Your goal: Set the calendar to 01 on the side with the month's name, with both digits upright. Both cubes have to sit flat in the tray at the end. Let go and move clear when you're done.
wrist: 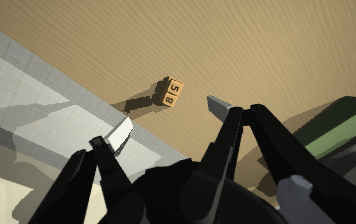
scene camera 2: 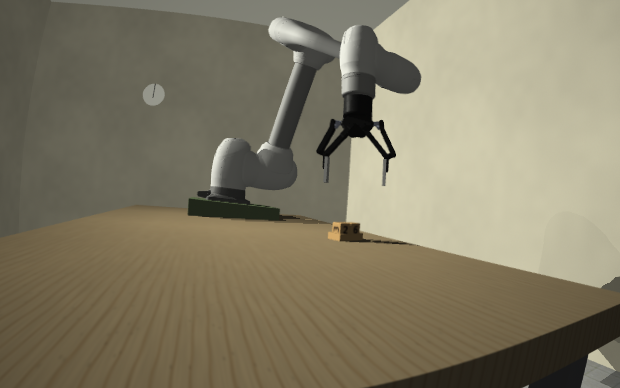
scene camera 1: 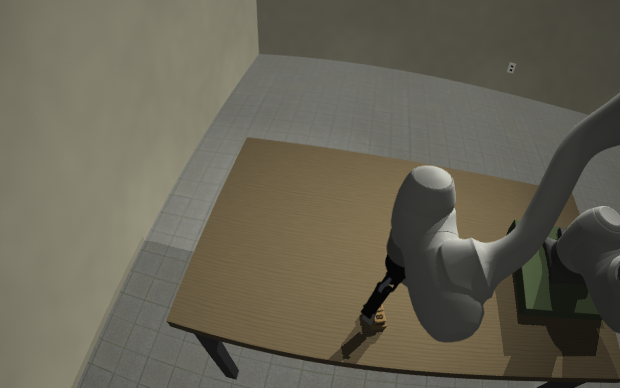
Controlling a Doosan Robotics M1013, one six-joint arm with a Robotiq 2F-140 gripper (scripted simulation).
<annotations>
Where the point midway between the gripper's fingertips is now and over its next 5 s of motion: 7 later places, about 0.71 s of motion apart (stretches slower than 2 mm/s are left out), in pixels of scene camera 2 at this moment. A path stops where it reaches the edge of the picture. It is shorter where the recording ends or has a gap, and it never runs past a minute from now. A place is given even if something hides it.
The gripper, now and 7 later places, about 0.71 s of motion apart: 354,184; 353,192; 353,199; 352,209; 352,217; 351,223; 351,231; 352,218
</annotations>
